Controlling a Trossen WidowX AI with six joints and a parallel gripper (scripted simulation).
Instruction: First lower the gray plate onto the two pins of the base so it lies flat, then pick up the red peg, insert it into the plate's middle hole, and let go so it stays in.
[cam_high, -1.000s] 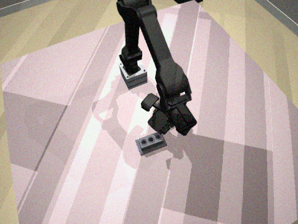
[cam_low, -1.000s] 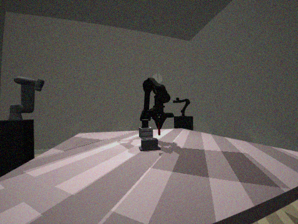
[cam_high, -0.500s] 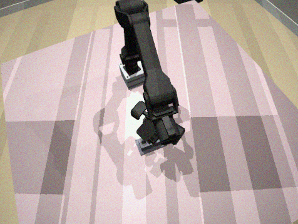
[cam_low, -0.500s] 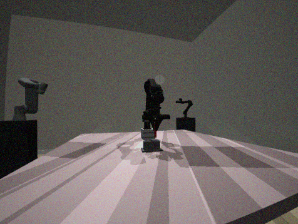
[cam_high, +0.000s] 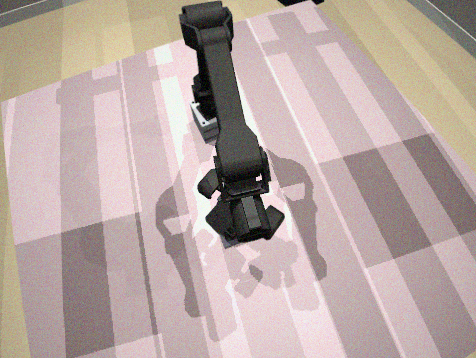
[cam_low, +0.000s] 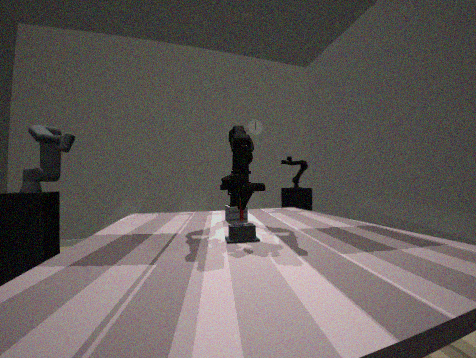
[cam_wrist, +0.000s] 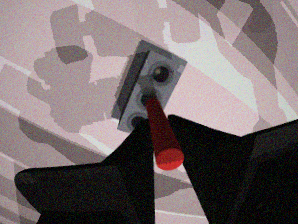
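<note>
My gripper tip is 7 cm above the gray plate. From my gripper tip the other things lie so: red peg (right at my gripper tip); base (10 cm below).
</note>
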